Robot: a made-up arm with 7 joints. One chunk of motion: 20 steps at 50 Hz.
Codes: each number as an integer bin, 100 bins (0 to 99) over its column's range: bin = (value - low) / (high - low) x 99, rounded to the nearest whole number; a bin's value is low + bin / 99 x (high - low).
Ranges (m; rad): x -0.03..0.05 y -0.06..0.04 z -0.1..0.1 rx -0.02..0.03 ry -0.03..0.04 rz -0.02..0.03
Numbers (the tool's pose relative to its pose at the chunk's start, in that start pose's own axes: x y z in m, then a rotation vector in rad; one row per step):
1: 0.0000 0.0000 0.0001 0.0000 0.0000 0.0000
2: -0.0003 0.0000 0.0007 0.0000 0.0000 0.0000
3: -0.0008 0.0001 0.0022 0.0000 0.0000 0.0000
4: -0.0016 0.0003 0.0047 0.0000 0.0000 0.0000
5: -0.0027 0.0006 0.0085 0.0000 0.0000 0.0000
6: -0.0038 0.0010 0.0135 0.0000 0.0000 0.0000
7: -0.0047 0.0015 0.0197 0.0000 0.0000 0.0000
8: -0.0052 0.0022 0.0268 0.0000 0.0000 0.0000
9: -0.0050 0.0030 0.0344 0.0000 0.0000 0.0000
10: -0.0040 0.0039 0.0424 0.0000 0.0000 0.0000
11: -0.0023 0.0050 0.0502 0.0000 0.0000 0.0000
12: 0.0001 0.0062 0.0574 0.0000 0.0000 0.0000
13: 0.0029 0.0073 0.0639 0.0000 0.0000 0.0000
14: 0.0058 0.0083 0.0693 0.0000 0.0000 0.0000
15: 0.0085 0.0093 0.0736 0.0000 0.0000 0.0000
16: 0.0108 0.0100 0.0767 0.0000 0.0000 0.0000
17: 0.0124 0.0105 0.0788 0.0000 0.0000 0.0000
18: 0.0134 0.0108 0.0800 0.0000 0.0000 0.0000
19: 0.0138 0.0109 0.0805 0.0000 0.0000 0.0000
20: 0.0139 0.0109 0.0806 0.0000 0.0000 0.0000
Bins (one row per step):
1: 37 59 50 40 42 40
2: 37 59 50 40 42 40
3: 36 59 51 40 42 40
4: 35 60 52 40 42 40
5: 34 60 54 40 42 40
6: 32 60 56 40 42 40
7: 31 61 59 40 42 40
8: 31 62 63 40 42 40
9: 31 62 67 40 42 40
10: 32 63 70 40 42 40
11: 34 64 74 40 42 40
12: 37 66 78 40 42 40
13: 41 67 81 40 42 40
14: 44 68 84 40 42 40
15: 48 69 86 40 42 40
16: 50 69 87 40 42 40
17: 52 70 89 40 42 40
18: 54 70 89 40 42 40
19: 54 70 89 40 42 40
20: 54 70 89 40 42 40

